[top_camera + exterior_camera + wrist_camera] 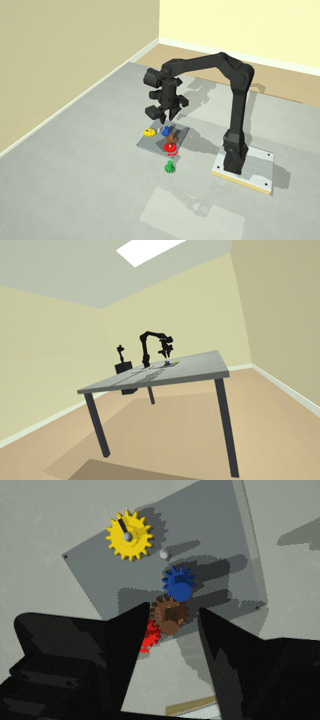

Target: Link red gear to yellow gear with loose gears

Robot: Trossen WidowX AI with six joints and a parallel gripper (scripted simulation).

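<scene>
Right now my gripper tip is 17 cm to the right of the green gear, 7 cm past it and 7 cm above it. The rest, counted from my gripper tip: blue gear (6 cm below, 1 cm to the right); yellow gear (7 cm below, 7 cm ahead, 2 cm to the left); brown gear (6 cm below, 3 cm behind, 2 cm to the left).
</scene>
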